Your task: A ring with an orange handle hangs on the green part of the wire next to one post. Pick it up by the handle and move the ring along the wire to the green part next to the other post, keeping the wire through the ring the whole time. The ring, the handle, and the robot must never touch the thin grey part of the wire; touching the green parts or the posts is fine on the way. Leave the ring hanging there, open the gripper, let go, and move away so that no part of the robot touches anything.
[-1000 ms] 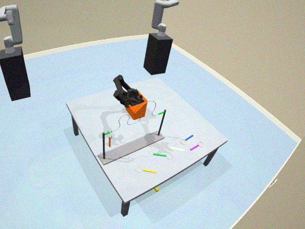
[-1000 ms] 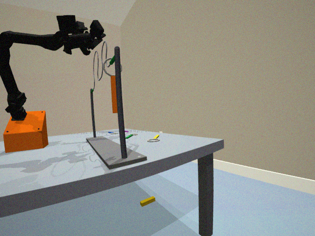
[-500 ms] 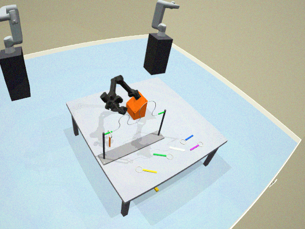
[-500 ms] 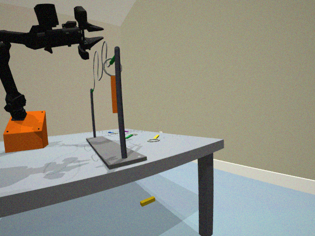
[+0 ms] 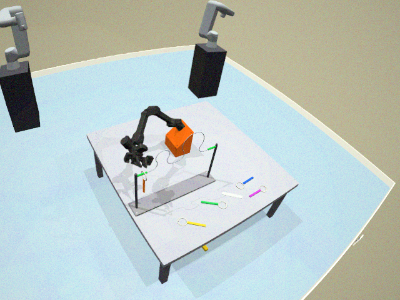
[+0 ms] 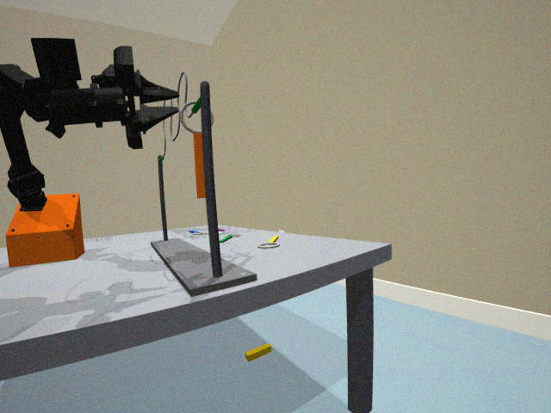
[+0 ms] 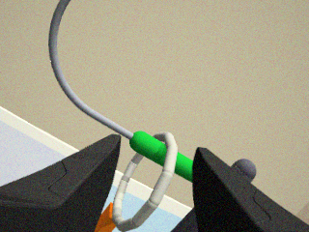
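My gripper tip is now 23 cm to the right of the wire rig, 8 cm above it and 1 cm short of it. Also, from my gripper tip: yellow block 81 cm below, 40 cm to the left, 27 cm ahead; then white bar 60 cm to the left, 33 cm below, 19 cm ahead.
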